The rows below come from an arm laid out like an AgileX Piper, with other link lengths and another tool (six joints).
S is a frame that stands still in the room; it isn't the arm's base.
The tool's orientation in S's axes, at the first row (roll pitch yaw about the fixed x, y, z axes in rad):
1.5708, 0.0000, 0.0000
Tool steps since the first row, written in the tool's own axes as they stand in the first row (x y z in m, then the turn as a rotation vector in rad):
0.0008, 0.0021, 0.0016, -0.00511, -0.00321, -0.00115
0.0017, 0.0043, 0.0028, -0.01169, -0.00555, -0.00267
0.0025, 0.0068, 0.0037, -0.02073, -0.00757, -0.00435
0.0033, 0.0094, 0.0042, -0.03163, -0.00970, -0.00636
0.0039, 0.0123, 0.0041, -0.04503, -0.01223, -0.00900
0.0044, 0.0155, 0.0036, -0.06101, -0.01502, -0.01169
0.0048, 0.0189, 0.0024, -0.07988, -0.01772, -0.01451
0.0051, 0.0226, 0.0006, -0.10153, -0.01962, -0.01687
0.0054, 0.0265, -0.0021, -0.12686, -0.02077, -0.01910
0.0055, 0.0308, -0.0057, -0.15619, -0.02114, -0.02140
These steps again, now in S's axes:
0.0008, -0.0016, 0.0021, -0.00511, 0.00115, -0.00321
0.0017, -0.0028, 0.0043, -0.01169, 0.00267, -0.00555
0.0025, -0.0037, 0.0068, -0.02073, 0.00435, -0.00757
0.0033, -0.0042, 0.0094, -0.03163, 0.00636, -0.00970
0.0039, -0.0041, 0.0123, -0.04503, 0.00900, -0.01223
0.0044, -0.0036, 0.0155, -0.06101, 0.01169, -0.01502
0.0048, -0.0024, 0.0189, -0.07988, 0.01451, -0.01772
0.0051, -0.0006, 0.0226, -0.10153, 0.01687, -0.01962
0.0054, 0.0021, 0.0265, -0.12686, 0.01910, -0.02077
0.0055, 0.0057, 0.0308, -0.15619, 0.02140, -0.02114

